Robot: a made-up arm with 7 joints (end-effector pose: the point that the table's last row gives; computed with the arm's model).
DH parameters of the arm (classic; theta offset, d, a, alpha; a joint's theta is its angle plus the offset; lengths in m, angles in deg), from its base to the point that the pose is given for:
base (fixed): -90 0.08 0 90
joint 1: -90 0.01 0.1 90
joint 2: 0 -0.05 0.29 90
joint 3: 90 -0.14 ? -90
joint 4: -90 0.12 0.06 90
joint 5: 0 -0.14 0.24 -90
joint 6: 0 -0.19 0.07 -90
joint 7: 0 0.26 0.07 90
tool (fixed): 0 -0.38 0 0
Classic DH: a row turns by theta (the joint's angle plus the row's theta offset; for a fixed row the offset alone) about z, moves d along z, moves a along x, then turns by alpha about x.
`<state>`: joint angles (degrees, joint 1 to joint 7).
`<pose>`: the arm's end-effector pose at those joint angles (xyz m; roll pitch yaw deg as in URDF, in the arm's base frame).
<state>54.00 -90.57 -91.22 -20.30 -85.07 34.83 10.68</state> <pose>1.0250 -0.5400 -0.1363 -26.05 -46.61 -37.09</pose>
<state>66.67 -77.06 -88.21 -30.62 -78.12 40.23 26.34</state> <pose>0.8834 -0.6769 -0.1390 -46.29 -39.54 -30.66</pose>
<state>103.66 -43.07 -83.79 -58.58 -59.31 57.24 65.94</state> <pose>0.3604 -0.8572 0.2714 -85.99 -44.83 -43.19</pose>
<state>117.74 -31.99 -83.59 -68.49 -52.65 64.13 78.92</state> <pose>0.1719 -0.7675 0.4667 -95.63 -58.81 -49.05</pose>
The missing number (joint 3, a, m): 0.2
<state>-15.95 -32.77 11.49 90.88 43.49 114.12 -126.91</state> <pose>-0.3139 0.1605 -0.3998 -46.32 -43.16 -81.52</pose>
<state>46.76 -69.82 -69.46 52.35 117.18 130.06 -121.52</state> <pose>0.5583 -0.4290 -0.3542 84.47 -21.13 -165.42</pose>
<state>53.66 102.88 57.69 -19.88 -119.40 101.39 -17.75</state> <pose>0.5474 0.0808 0.2338 128.88 51.19 -39.34</pose>
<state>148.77 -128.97 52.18 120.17 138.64 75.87 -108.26</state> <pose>0.6063 -0.0119 0.5954 -171.99 74.98 28.68</pose>
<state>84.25 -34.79 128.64 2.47 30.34 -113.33 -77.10</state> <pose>0.5056 -0.3207 0.0680 8.43 -22.89 -94.57</pose>
